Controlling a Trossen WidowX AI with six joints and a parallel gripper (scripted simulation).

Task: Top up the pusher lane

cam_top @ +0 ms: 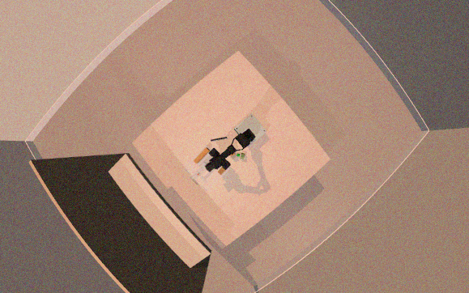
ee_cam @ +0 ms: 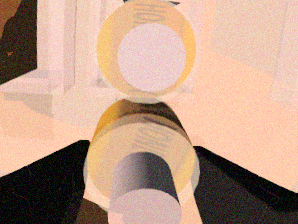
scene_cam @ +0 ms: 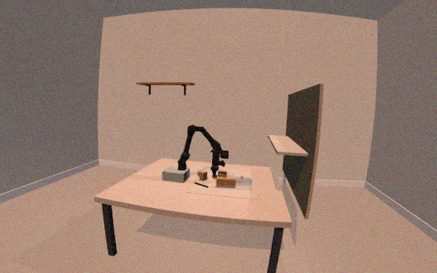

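Now: gripper tip 190 mm short of the pusher lane and 30 mm above it. From my gripper tip the other things lie so: shelf: 550 mm ahead, 310 mm above, 20 mm to the left; then black stick: 140 mm to the right, 80 mm behind, 50 mm below.
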